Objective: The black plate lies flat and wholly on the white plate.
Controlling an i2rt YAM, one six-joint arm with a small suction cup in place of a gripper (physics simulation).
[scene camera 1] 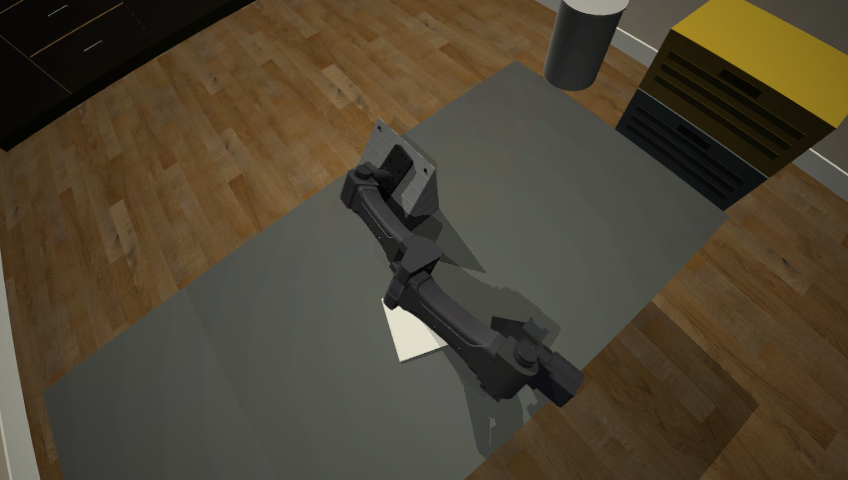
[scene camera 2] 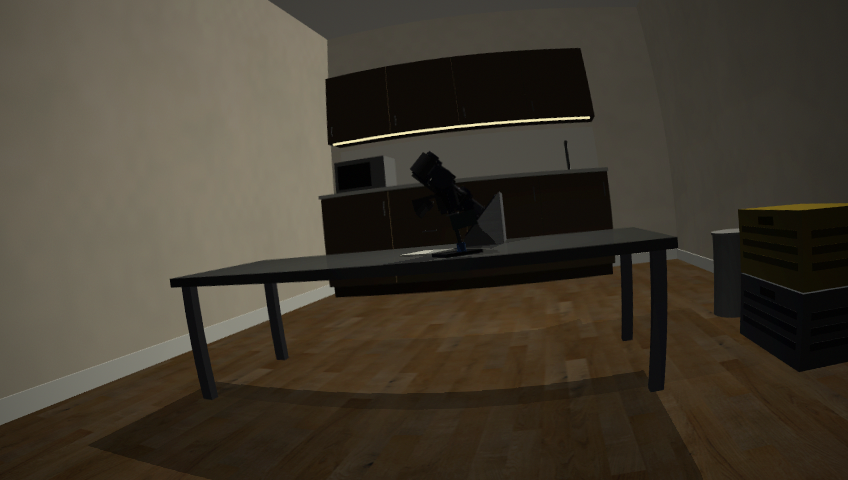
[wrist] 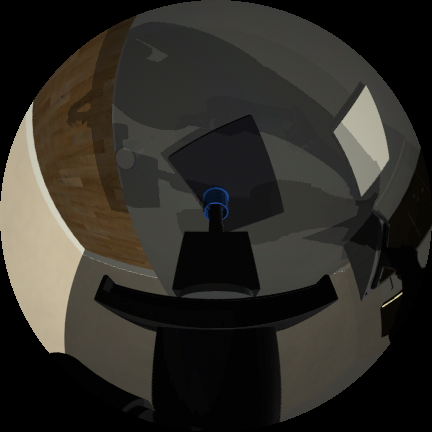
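In the wrist view my blue suction cup sits on the square black plate and holds it. In scene camera 2 the black plate hangs flat under the cup, very low over the grey table; I cannot tell whether it touches. The white plate lies flat on the table beside it, apart from the black plate in the wrist view. In scene camera 1 the arm hides the black plate and one corner of the white plate.
The arm's grey wedge mount stands at the table's far edge. A grey cylinder bin and a yellow crate stacked on a black one stand on the floor beyond the table. The table edge is close to the wrist.
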